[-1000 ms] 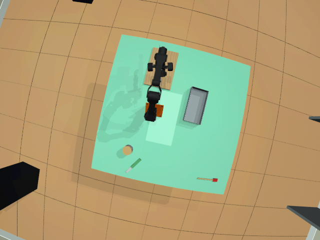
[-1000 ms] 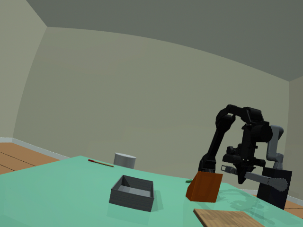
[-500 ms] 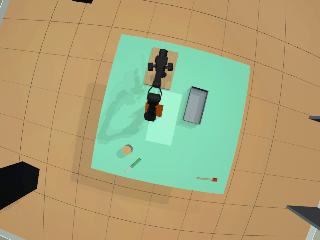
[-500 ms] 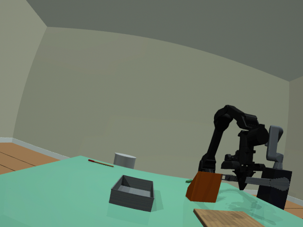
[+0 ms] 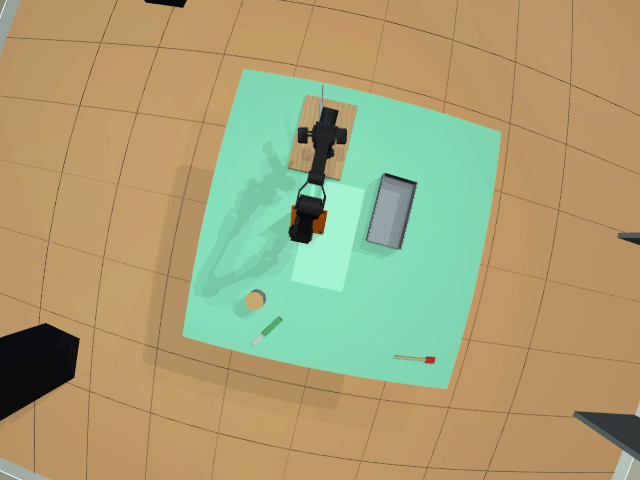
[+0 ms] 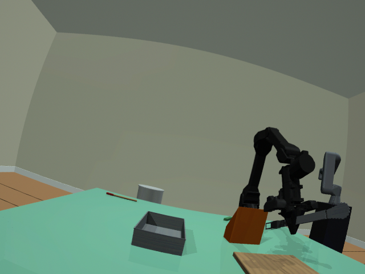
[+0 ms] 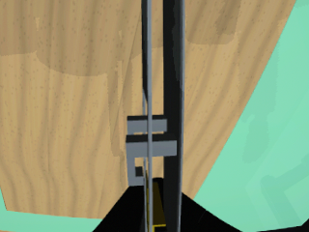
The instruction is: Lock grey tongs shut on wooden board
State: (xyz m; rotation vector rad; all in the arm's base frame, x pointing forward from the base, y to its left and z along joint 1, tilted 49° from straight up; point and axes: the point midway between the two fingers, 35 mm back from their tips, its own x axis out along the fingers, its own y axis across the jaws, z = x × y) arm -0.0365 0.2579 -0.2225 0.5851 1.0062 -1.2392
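Now: the yellow lock piece 1 cm ahead of my gripper tip, 3 cm to the right of it and 3 cm above it. From my gripper tip the other things lie so: tan round object: 7 cm behind, 74 cm to the right, 9 cm below; then wooden board: 4 cm to the left, 12 cm below; then grey roasting tin: 38 cm ahead, 20 cm to the right, 10 cm below.
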